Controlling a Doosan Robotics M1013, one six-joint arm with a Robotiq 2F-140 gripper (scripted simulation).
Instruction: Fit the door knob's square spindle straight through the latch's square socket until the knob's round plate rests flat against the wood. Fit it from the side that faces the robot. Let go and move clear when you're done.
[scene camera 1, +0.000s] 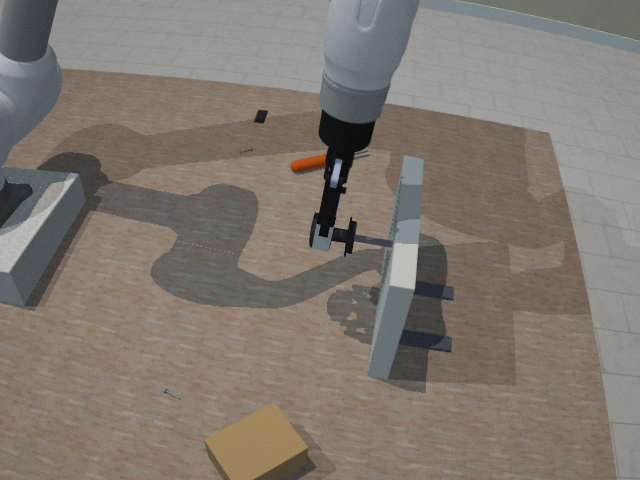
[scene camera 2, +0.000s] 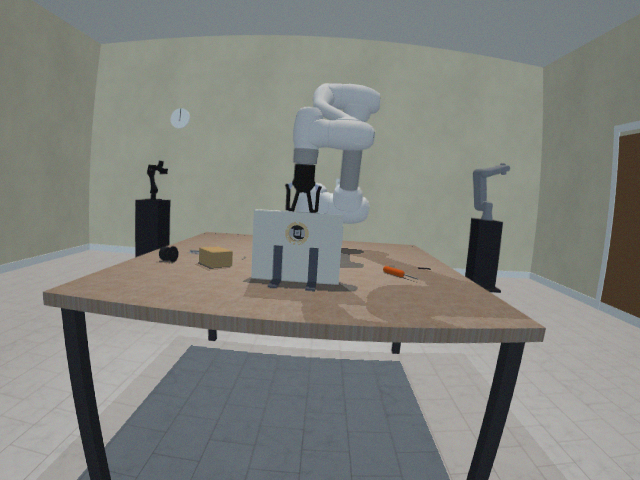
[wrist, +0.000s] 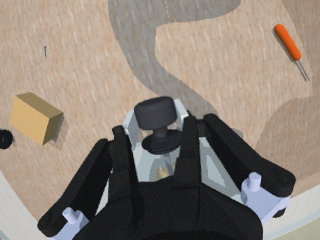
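Note:
I can see my gripper (scene camera 1: 323, 234), and the wrist view gives me my gripper (wrist: 156, 113) too. A tan box (wrist: 34, 117) is there as well. Then I see a white door panel (scene camera 2: 324, 231), which is the same white door panel (wrist: 214, 174) that the wrist view shows me.

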